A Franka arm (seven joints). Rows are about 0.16 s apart.
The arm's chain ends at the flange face. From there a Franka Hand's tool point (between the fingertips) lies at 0.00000 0.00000 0.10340 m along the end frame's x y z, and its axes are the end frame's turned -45 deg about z.
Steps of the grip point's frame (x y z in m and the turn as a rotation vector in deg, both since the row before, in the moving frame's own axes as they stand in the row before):
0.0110 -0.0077 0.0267 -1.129 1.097 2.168
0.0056 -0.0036 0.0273 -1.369 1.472 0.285
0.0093 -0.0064 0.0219 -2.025 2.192 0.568
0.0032 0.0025 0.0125 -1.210 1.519 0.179
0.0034 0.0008 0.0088 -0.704 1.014 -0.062
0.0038 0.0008 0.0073 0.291 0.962 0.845
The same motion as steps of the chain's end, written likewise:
-0.0005 -0.0133 0.0267 -0.023 1.574 2.168
-0.0022 -0.0064 0.0274 0.073 2.009 0.285
-0.0033 -0.0109 0.0220 0.118 2.982 0.568
0.0005 -0.0001 0.0126 0.218 1.930 0.179
0.0008 -0.0014 0.0088 0.219 1.215 -0.062
0.0024 -0.0005 0.0073 0.886 0.474 0.845

